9 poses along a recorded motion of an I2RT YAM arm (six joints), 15 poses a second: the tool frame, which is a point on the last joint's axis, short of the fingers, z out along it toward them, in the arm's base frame.
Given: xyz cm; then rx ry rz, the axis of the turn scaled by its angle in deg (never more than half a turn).
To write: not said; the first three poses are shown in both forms.
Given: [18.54, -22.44, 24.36, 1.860, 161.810, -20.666]
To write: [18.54, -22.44, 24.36, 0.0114, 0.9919, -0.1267, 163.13]
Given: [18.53, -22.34, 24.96, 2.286, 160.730, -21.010]
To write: [18.53, -22.34, 24.96, 0.0141, 0.9915, -0.1296, 162.11]
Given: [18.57, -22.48, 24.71, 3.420, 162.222, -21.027]
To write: [18.57, -22.48, 24.71, 0.0209, 0.9915, -0.1285, 163.61]
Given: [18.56, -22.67, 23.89, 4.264, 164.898, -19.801]
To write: [18.56, -22.67, 23.89, 0.0257, 0.9925, -0.1192, 166.14]
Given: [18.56, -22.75, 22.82, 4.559, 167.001, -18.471]
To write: [18.56, -22.75, 22.82, 0.0271, 0.9936, -0.1099, 168.08]
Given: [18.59, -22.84, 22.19, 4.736, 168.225, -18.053]
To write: [18.59, -22.84, 22.19, 0.0280, 0.9939, -0.1067, 169.26]
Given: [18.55, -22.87, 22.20, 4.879, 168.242, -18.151]
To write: [18.55, -22.87, 22.20, 0.0288, 0.9938, -0.1072, 169.29]
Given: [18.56, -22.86, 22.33, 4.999, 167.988, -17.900]
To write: [18.56, -22.86, 22.33, 0.0296, 0.9939, -0.1059, 169.01]
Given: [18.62, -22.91, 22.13, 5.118, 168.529, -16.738]
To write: [18.62, -22.91, 22.13, 0.0302, 0.9947, -0.0988, 169.44]
